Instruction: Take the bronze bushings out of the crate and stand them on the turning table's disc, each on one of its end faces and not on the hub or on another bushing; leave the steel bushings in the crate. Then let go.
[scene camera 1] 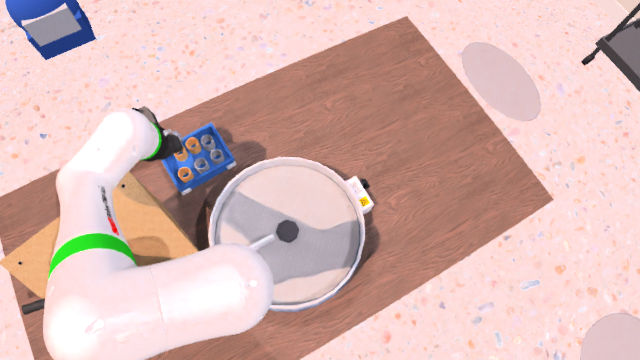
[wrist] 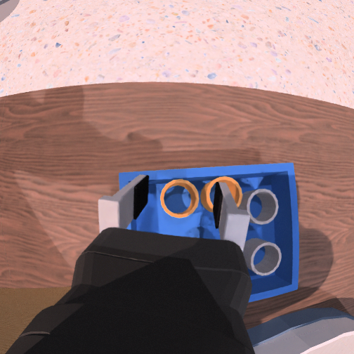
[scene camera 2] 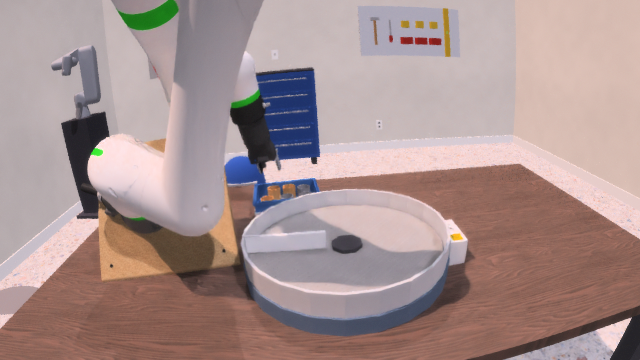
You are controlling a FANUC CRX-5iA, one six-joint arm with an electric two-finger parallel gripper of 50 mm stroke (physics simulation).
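Places are measured from the arm's base along level axes (x ahead, y left, z up), in metres.
Pixels of known places: gripper, fingertip midpoint: (scene camera 2: 270, 170).
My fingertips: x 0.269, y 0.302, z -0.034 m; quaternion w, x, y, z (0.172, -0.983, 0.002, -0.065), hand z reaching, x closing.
Observation:
Ahead of a thing's pixels: the offset from my fingertips to its top centre. "*": to the spot under its first point.
The blue crate (scene camera 1: 223, 143) (scene camera 2: 257, 201) (wrist: 295, 225) holds three bronze and three steel bushings, upright. My gripper (scene camera 2: 270, 167) (wrist: 180, 192) is open and empty, above the crate. In the wrist view, one bronze bushing (wrist: 163, 199) shows below and between the fingers; a second bronze bushing (wrist: 205, 196) is partly behind the right finger. The third bronze bushing {0.004 m back, 0.081 m right, 0.055 m down} (scene camera 1: 185, 174) is hidden in the wrist view. Two steel bushings (wrist: 276, 206) (wrist: 270, 260) show at the right; another steel bushing {0.051 m ahead, 0.072 m right, 0.055 m down} (scene camera 1: 201, 165) shows in scene view 1. No bushing shows on the disc's {0.204 m ahead, 0.374 m right, 0.038 m down} (scene camera 1: 310, 185) (scene camera 2: 380, 220) visible part.
The turning table's raised rim (scene camera 1: 363, 235) (scene camera 2: 345, 302) surrounds the disc, beside the crate. A dark hub {0.204 m ahead, 0.374 m right, 0.038 m down} (scene camera 1: 287, 231) (scene camera 2: 347, 244) is at its centre. A pale bar {* 0.129 m ahead, 0.383 m right, 0.008 m down} (scene camera 1: 262, 242) (scene camera 2: 287, 241) reaches from the rim toward the hub. A white control box {0.437 m ahead, 0.357 m right, 0.041 m down} (scene camera 1: 360, 195) (scene camera 2: 458, 245) sits outside the rim.

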